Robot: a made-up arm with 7 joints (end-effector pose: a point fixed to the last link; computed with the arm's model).
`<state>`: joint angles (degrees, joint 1 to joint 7).
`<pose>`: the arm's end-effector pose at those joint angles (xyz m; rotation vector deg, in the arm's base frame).
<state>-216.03 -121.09 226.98 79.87 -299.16 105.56 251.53</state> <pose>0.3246 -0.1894 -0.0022 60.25 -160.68 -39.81</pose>
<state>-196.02 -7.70 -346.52 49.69 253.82 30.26 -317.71</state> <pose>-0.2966 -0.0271 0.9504 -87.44 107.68 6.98</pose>
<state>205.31 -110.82 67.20 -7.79 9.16 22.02 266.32</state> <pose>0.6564 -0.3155 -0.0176 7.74 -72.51 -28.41</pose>
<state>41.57 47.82 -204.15 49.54 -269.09 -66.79 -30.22</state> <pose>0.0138 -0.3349 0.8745 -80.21 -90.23 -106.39</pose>
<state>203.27 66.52 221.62 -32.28 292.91 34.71 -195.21</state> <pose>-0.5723 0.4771 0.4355 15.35 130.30 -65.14</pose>
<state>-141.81 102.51 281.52 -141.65 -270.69 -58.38 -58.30</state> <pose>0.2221 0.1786 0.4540 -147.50 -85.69 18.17</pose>
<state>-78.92 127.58 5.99 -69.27 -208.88 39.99 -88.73</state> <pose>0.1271 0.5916 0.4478 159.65 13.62 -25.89</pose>
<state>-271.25 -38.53 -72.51 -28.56 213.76 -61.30 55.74</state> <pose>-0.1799 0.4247 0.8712 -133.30 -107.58 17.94</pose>
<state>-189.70 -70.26 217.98 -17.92 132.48 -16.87 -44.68</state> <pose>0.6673 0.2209 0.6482 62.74 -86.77 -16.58</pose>
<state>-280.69 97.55 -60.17 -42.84 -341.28 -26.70 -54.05</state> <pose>-0.2218 -0.6864 0.4044 -121.25 34.72 -37.25</pose>
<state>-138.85 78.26 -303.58 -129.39 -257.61 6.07 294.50</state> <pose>-0.1194 -0.3097 0.5187 -59.62 -105.76 -63.28</pose>
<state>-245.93 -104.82 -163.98 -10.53 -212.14 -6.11 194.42</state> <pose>0.2951 0.7287 0.1701 73.40 54.35 -91.01</pose>
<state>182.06 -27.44 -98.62 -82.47 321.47 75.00 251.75</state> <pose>0.2042 0.4296 0.6651 -140.65 -46.82 93.09</pose>
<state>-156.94 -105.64 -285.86 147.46 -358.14 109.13 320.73</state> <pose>-0.0412 0.1401 0.3279 -79.21 14.41 -51.71</pose>
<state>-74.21 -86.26 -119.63 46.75 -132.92 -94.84 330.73</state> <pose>-0.4587 -0.3760 0.2412 -55.40 129.19 -90.29</pose>
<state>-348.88 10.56 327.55 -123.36 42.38 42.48 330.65</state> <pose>-0.3787 -0.2405 0.4016 -105.20 -33.05 -84.72</pose>
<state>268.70 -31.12 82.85 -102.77 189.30 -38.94 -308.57</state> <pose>-0.4815 -0.2078 0.4451 66.12 100.44 79.32</pose>
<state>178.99 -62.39 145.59 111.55 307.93 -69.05 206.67</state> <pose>0.3445 0.1826 -0.0057 -7.17 -54.56 -24.28</pose>
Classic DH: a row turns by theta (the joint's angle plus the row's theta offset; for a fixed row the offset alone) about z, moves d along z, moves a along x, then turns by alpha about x. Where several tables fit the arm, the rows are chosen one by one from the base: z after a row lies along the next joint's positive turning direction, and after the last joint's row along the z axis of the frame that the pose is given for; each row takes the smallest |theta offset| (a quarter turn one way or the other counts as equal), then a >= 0, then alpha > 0; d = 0 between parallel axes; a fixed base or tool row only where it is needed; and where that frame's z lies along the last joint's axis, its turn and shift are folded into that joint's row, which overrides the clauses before.
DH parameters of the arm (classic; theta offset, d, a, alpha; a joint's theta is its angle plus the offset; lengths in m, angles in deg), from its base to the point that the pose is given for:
base (fixed): 0 0 0 180
joint 1: 0 -0.291 0 90
joint 2: 0 -0.011 0 -90
joint 3: 0 -0.271 0 90
joint 4: 0 -0.014 0 -90
joint 5: 0 -0.406 0 90
joint 6: 0 0 0 -90
joint 7: 0 -0.121 0 0

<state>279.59 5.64 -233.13 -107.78 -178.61 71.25 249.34</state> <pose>-0.2648 0.2736 0.2949 -2.01 -5.21 -156.60</pose>
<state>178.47 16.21 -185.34 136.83 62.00 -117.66 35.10</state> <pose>0.2395 0.1234 0.4139 126.17 4.84 19.93</pose>
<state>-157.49 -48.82 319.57 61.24 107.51 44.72 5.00</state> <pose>0.0650 -0.2307 0.9266 140.36 90.65 -4.79</pose>
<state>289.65 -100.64 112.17 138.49 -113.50 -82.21 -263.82</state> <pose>0.2175 0.0432 0.1019 46.97 -31.49 114.24</pose>
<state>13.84 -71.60 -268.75 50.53 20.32 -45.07 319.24</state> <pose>-0.6732 -0.1839 0.5029 -109.65 81.29 -64.16</pose>
